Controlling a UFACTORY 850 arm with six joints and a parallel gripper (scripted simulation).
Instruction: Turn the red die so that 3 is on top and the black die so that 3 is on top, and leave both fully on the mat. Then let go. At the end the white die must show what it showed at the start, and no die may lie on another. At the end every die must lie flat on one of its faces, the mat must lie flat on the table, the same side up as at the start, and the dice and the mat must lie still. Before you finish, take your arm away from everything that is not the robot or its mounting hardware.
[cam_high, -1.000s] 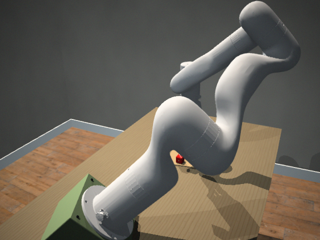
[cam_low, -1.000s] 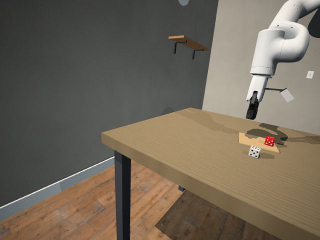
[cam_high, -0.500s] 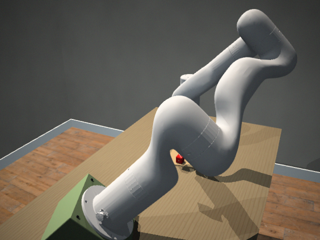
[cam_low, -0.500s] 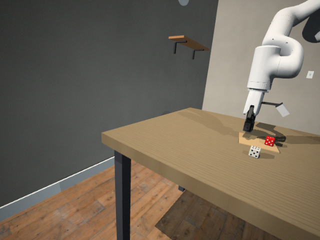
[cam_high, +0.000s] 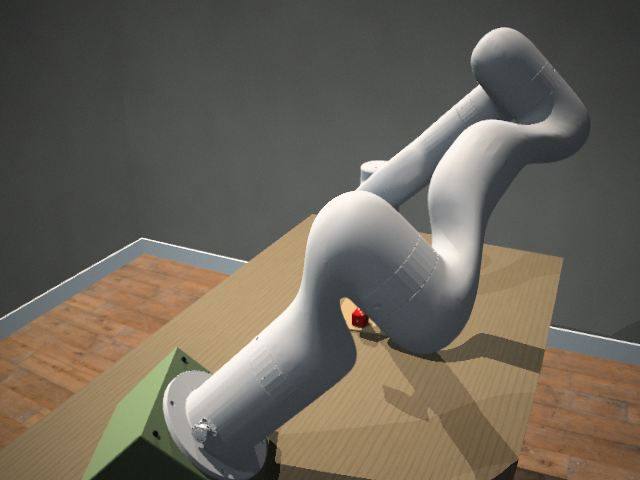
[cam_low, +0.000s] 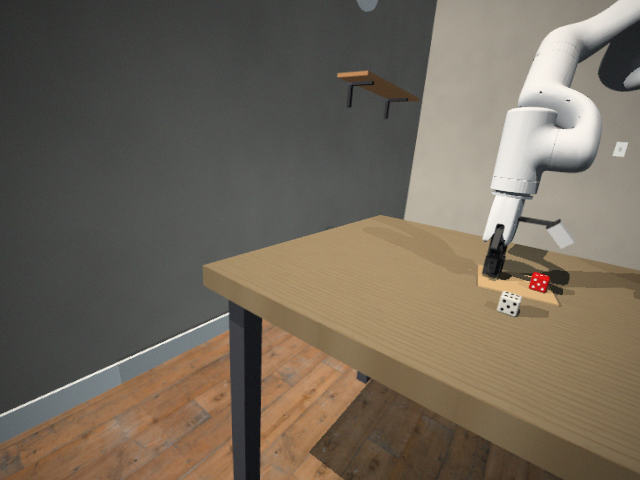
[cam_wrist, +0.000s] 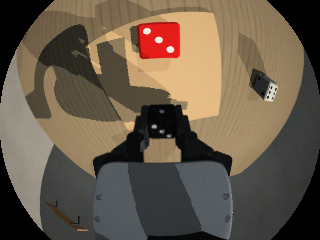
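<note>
The black die is 1 cm below my hand. The rest, counted from my hand: red die (9 cm behind, 1 cm to the left, 1 cm below); then tan mat (4 cm behind, 1 cm to the left, 3 cm below); then white die (4 cm behind, 16 cm to the left, 2 cm below).
</note>
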